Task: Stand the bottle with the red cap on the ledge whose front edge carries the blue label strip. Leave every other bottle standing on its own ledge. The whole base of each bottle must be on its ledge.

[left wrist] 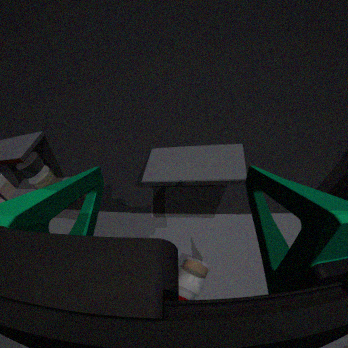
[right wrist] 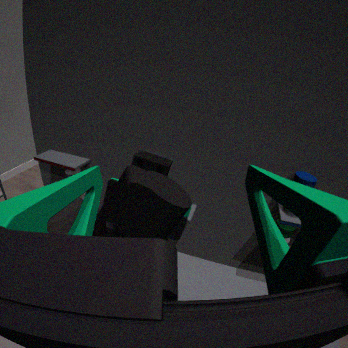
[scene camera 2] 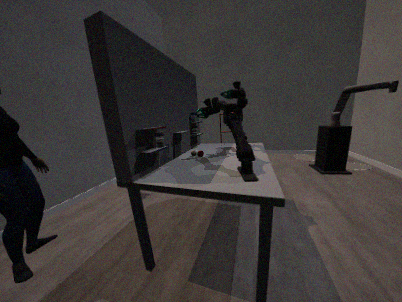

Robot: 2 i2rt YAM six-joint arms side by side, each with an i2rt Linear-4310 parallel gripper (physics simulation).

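Frame: origin at the left arm's base, x ahead, y left, z up, level; metres.
Where they show: left gripper, between the fingertips: [left wrist: 174, 174] [scene camera 2: 195, 115]; right gripper, between the fingertips: [right wrist: 173, 173] [scene camera 2: 221, 93]; left arm's base, origin of its link: [scene camera 2: 246, 173].
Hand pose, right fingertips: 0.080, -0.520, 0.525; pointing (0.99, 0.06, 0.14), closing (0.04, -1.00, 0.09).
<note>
Things, the pixels of their top centre, and the offset from my right fingertips, as dx, dy, dz. Level surfaces: height alone.
- red-capped bottle, centre of its top: [left wrist: 184, 283] [scene camera 2: 196, 150] +0.242, +0.074, -0.469
- bare ledge, centre of its top: [left wrist: 193, 161] +0.376, +0.010, -0.300
- blue-capped bottle, centre of its top: [right wrist: 305, 175] +0.291, -0.315, -0.125
- red-edged ledge, centre of its top: [left wrist: 2, 148] [right wrist: 60, 157] +0.486, +0.395, -0.230
- grey-capped bottle, centre of its top: [left wrist: 26, 159] [right wrist: 72, 170] [scene camera 2: 159, 132] +0.465, +0.342, -0.265
- table, height of its surface: dz -0.525
The red-capped bottle [scene camera 2: 197, 153] [left wrist: 192, 282] lies on its side on the table, its base end toward the wall panel; its cap is mostly hidden in the left wrist view. My left gripper [scene camera 2: 200, 114] [left wrist: 174, 174] is open and empty above and behind it. My right gripper [scene camera 2: 227, 93] is open and empty, high up. A bare ledge [left wrist: 196, 162] is on the panel ahead of the left gripper. In the right wrist view, a thin blue edge shows on a ledge [right wrist: 290, 218] through the right finger, near a blue-capped bottle [right wrist: 305, 178].
A red-edged ledge [left wrist: 20, 147] [right wrist: 64, 159] is at the left of both wrist views. A grey-capped bottle [left wrist: 37, 172] is below it. The tall panel [scene camera 2: 150, 85] rises along the table [scene camera 2: 200, 186]. My left arm's dark body [right wrist: 150, 200] crosses the right wrist view. A person [scene camera 2: 20, 180] stands at left.
</note>
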